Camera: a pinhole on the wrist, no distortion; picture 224 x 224 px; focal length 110.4 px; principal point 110.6 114.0 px. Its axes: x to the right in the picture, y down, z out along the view. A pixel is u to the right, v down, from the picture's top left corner.
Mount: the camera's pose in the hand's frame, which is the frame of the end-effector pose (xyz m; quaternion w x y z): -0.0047 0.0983 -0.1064 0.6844 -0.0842 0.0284 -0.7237
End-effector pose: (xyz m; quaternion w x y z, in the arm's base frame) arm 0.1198 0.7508 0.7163 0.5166 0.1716 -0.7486 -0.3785
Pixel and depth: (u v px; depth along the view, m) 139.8 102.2 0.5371
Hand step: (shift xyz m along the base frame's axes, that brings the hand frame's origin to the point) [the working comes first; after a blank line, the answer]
In the camera's frame: 0.1421 -0.0574 0.5371

-0.4075 0.1610 -0.0678
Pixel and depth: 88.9 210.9 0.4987
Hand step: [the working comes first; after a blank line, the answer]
In the camera's frame: -0.0980 0.4377 0.4987

-0.4589 -0.0770 0.4272
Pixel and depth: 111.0 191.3 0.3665
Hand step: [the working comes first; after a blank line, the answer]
In the camera's frame: 0.0013 0.2566 0.3665

-0.3042 -0.0446 0.2397
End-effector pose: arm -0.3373 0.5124 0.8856 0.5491 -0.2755 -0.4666 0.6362
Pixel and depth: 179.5 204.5 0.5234
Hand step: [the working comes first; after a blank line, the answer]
In the camera's frame: 0.3267 0.4291 0.5234

-0.3428 0.3493 0.4232
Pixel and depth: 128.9 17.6 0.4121
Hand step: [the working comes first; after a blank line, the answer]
In the camera's frame: 0.0683 -0.3598 0.4121

-0.2757 -0.3854 0.0266
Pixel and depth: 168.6 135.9 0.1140
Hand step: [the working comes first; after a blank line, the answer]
In the camera's frame: 0.0599 0.0226 0.1140

-0.0345 0.0312 -0.0327
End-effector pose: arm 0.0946 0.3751 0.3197 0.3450 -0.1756 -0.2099 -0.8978
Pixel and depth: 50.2 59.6 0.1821
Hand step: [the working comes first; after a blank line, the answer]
In the camera's frame: -0.0996 -0.0897 0.1821

0.2048 -0.0745 0.0950
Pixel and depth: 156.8 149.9 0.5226
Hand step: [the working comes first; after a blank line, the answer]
In the camera's frame: 0.2187 0.1699 0.5226

-0.1604 0.1315 0.4250
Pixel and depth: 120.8 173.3 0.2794
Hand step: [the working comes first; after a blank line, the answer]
In the camera's frame: 0.0258 0.1501 0.2794

-0.0475 -0.0853 0.2327
